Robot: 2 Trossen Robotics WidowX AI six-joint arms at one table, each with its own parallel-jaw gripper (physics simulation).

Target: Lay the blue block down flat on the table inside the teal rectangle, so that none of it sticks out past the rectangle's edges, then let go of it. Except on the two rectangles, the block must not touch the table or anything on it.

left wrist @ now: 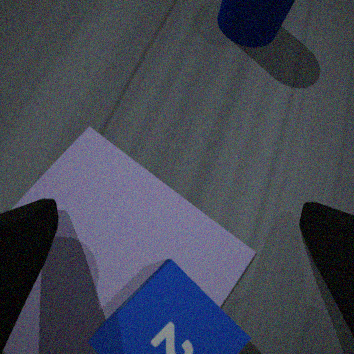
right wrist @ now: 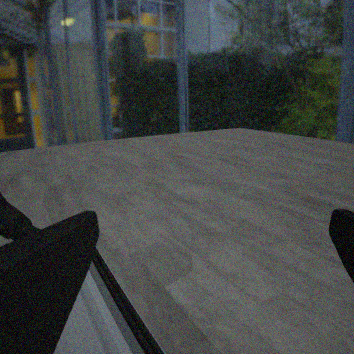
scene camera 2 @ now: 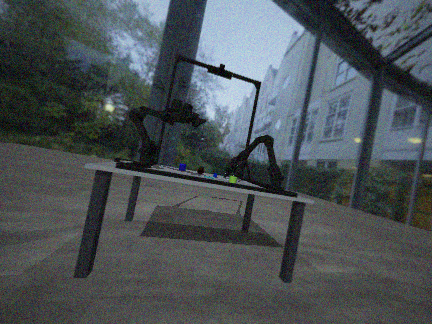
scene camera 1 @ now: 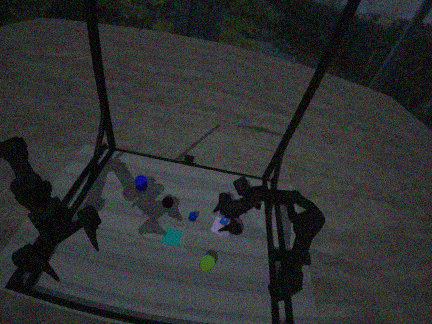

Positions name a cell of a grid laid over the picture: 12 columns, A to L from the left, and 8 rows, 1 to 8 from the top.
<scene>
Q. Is the right gripper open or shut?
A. Open.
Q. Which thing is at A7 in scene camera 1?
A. The right gripper.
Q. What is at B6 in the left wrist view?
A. The left gripper.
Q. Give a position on a lilac rectangle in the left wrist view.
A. D6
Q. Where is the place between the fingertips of the right gripper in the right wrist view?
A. H6
</scene>
